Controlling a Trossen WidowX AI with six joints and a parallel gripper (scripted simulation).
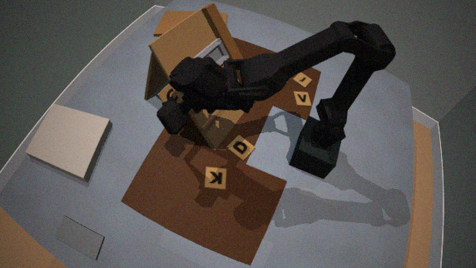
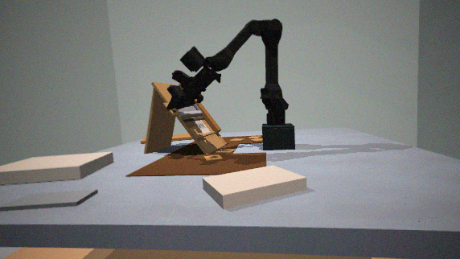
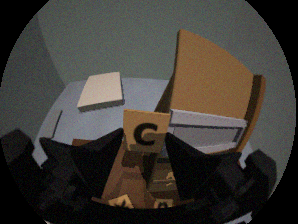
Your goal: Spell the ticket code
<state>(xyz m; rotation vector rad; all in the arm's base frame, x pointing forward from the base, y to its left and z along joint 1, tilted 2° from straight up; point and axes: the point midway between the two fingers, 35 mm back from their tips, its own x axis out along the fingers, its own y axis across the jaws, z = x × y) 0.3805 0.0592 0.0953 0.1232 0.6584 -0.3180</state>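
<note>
The white ticket lies 13 cm to the right of my gripper tip, 10 cm behind it and 8 cm below it. Round my gripper tip: thin grey plate: 40 cm to the left, 18 cm ahead, 17 cm below; brown mat: 20 cm behind, 18 cm below, 9 cm to the right; beige block: 36 cm ahead, 16 cm below, 13 cm to the left.
</note>
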